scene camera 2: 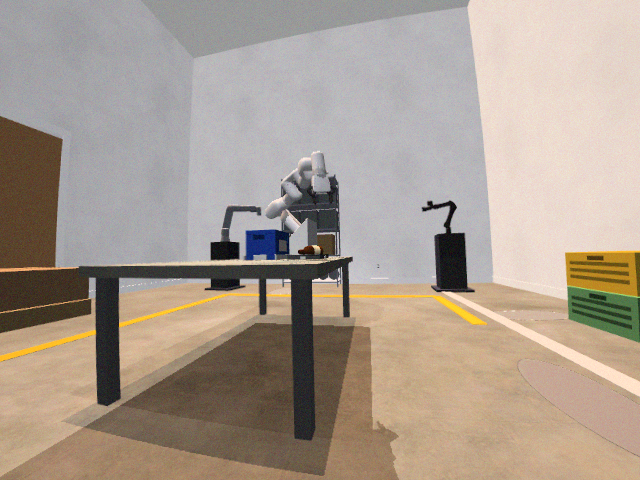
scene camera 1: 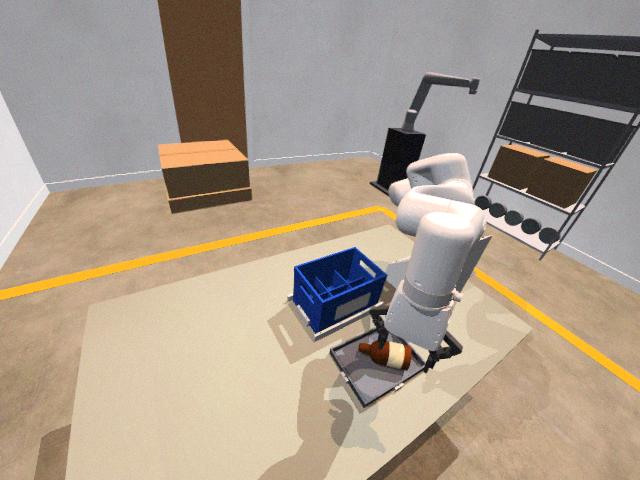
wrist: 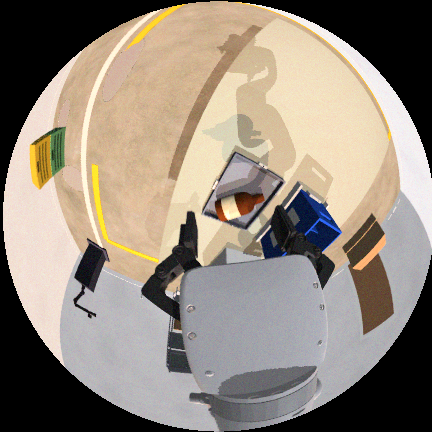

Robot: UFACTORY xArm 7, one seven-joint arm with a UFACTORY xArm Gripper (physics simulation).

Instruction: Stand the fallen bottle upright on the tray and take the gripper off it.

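Places are measured from the arm's base along level axes (x right, y ahead, z up), in metres.
Pixels of known places: gripper, fingertip midpoint: (scene camera 2: 323, 203) (scene camera 1: 403, 355) (wrist: 235, 217); arm's base, origin of the base link: (scene camera 2: 300, 232).
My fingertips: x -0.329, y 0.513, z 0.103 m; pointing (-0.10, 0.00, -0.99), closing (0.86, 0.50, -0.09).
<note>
For each thing: its top centre in the pictures, then the offset to it from my fingertips. "spot": a spot on its surface instead.
- brown bottle, middle of its top: (wrist: 241, 210) (scene camera 1: 386, 346) (scene camera 2: 309, 245) dx +0.128, dy -0.127, dz -0.229 m
- shallow grey tray, surface spot: (wrist: 237, 172) (scene camera 1: 371, 384) spot: dx +0.071, dy -0.051, dz -0.303 m
- blue crate, middle of its top: (scene camera 1: 341, 270) (wrist: 306, 251) (scene camera 2: 269, 232) dx +0.391, dy -0.102, dz -0.133 m
The brown bottle (scene camera 1: 396, 356) (scene camera 2: 309, 250) (wrist: 243, 204) with a cream label lies on its side in the shallow grey tray (scene camera 1: 367, 384) (wrist: 237, 172). Its neck points to the left in scene camera 1 and towards the blue crate in the wrist view. My gripper (scene camera 1: 404, 357) (scene camera 2: 323, 200) (wrist: 235, 217) is open and empty, pointing down. Scene camera 2 shows it well above the bottle and the tray. In scene camera 1 one fingertip overlaps the bottle's upper edge in the picture, and the other shows past its base end.
A blue crate (scene camera 1: 323, 310) (scene camera 2: 263, 248) (wrist: 302, 207) with inner dividers stands close beside the tray, on its neck side. A grey upright panel (scene camera 1: 478, 258) (scene camera 2: 309, 232) stands by the arm, behind the tray. All stand on the beige-topped table (scene camera 1: 206, 361) (scene camera 2: 206, 271).
</note>
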